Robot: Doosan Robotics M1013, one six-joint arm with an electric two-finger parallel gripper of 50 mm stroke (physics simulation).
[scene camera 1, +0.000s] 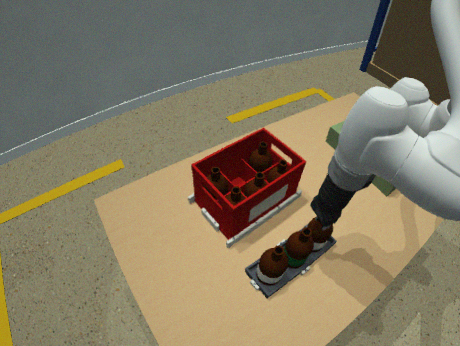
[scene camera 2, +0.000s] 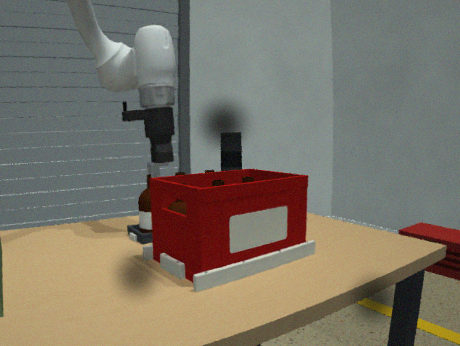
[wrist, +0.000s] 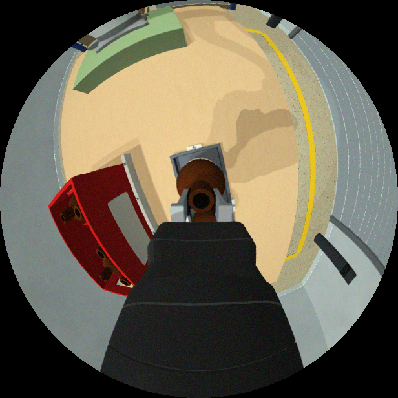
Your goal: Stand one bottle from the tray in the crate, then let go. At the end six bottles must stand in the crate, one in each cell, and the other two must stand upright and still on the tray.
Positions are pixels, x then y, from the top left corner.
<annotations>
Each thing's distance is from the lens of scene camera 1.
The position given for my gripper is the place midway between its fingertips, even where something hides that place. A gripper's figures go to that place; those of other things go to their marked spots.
my gripper (scene camera 1: 321, 223): 78 cm
red crate (scene camera 1: 233, 160): 90 cm
dark tray (scene camera 1: 290, 273): 82 cm
</annotations>
